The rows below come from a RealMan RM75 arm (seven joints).
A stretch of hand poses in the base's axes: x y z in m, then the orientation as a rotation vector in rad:
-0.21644, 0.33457, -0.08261, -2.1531, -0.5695, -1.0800
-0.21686, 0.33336, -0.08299, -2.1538, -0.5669, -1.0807
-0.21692, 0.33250, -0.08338, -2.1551, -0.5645, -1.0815
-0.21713, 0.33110, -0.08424, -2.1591, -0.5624, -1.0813
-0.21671, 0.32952, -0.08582, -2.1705, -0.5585, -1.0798
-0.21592, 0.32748, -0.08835, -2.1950, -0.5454, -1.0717
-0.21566, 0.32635, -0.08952, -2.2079, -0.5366, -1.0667
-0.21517, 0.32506, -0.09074, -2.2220, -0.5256, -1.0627
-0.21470, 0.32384, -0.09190, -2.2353, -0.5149, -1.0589
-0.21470, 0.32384, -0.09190, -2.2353, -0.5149, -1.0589
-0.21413, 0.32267, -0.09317, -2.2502, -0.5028, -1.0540
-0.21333, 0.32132, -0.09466, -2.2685, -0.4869, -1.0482
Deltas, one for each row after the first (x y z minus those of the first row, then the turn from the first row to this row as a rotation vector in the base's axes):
-0.00042, -0.00121, -0.00038, 0.0006, 0.0004, -0.0020
-0.00048, -0.00207, -0.00077, 0.0005, 0.0007, -0.0043
-0.00069, -0.00347, -0.00163, -0.0018, 0.0021, -0.0071
-0.00027, -0.00505, -0.00321, -0.0091, 0.0062, -0.0138
0.00052, -0.00709, -0.00574, -0.0223, 0.0195, -0.0289
0.00078, -0.00822, -0.00691, -0.0283, 0.0275, -0.0377
0.00127, -0.00951, -0.00813, -0.0346, 0.0356, -0.0486
0.00174, -0.01073, -0.00929, -0.0404, 0.0433, -0.0590
0.00174, -0.01073, -0.00929, -0.0404, 0.0433, -0.0590
0.00231, -0.01190, -0.01056, -0.0468, 0.0523, -0.0705
0.00311, -0.01325, -0.01205, -0.0544, 0.0634, -0.0854

